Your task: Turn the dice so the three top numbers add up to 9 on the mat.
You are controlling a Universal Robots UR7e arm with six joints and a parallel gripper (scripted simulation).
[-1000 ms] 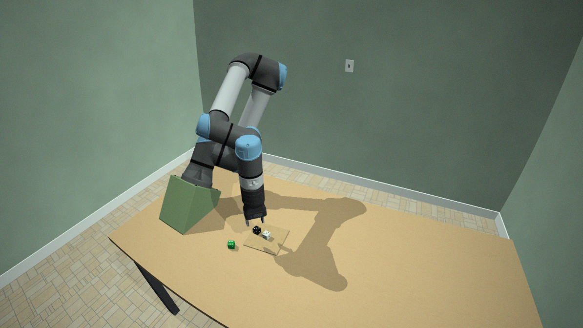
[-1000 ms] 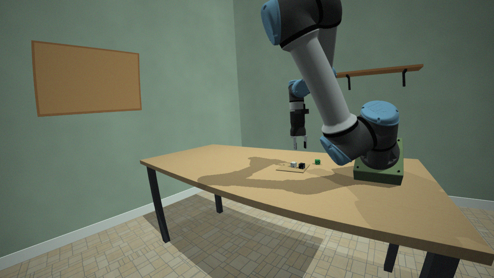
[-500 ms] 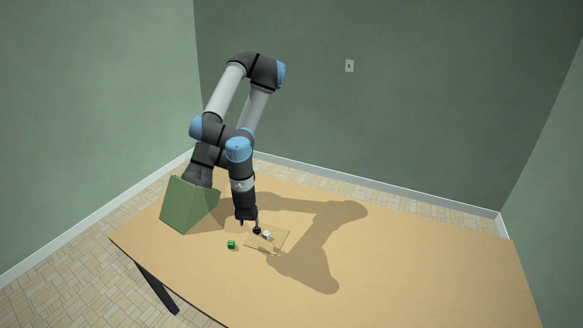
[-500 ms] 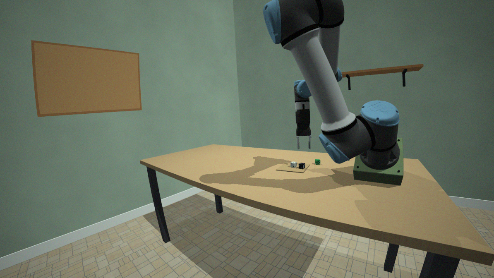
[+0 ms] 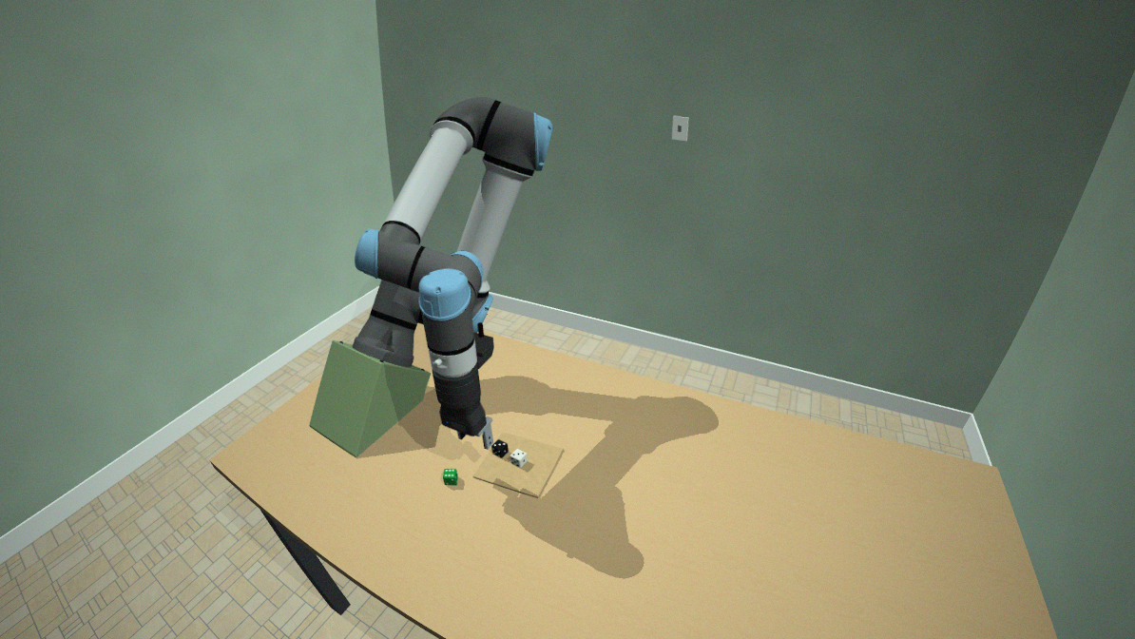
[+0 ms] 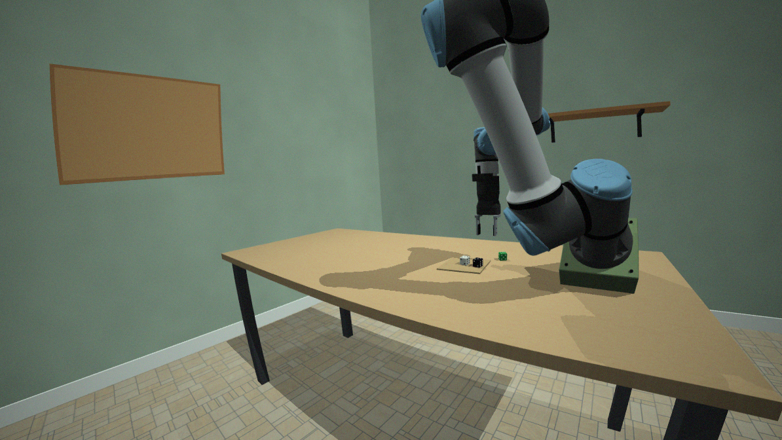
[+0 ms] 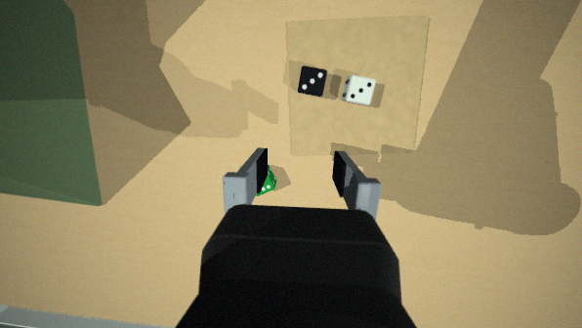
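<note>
My hand is 40 mm past the green die, 50 mm to the left of it and 100 mm above it. Round my hand: white die (50 mm ahead, 60 mm to the left, 90 mm below); then black die (60 mm to the left, 90 mm below); then tan mat (50 mm ahead, 60 mm to the left, 110 mm below).
</note>
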